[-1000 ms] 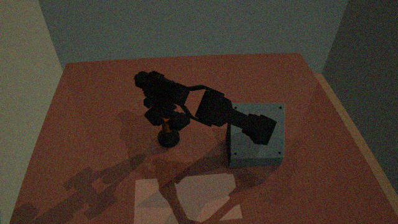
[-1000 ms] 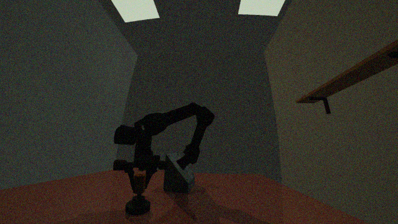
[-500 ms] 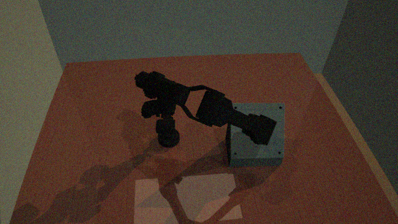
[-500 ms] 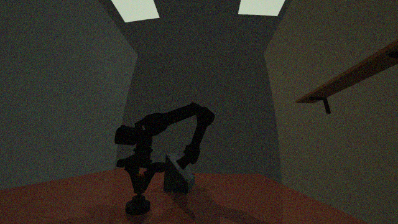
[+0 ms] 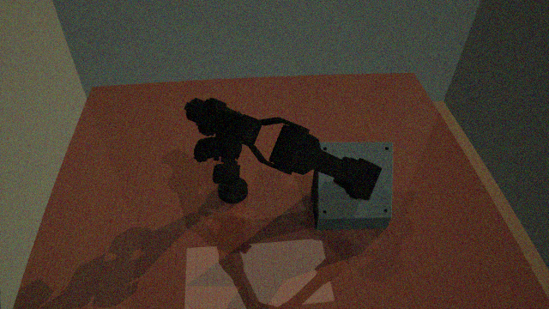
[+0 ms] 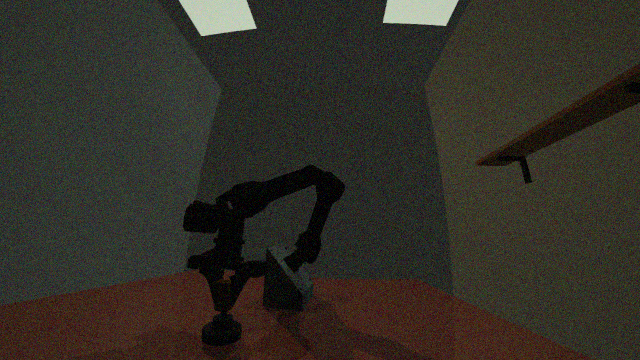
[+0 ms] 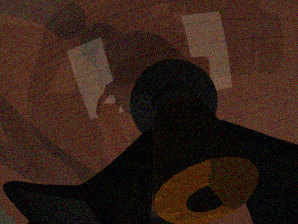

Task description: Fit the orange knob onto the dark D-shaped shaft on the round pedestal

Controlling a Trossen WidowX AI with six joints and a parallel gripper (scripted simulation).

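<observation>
Now: the orange knob 2 cm above my gripper tip. Round my gripper tip: pedestal 4 cm below.
</observation>
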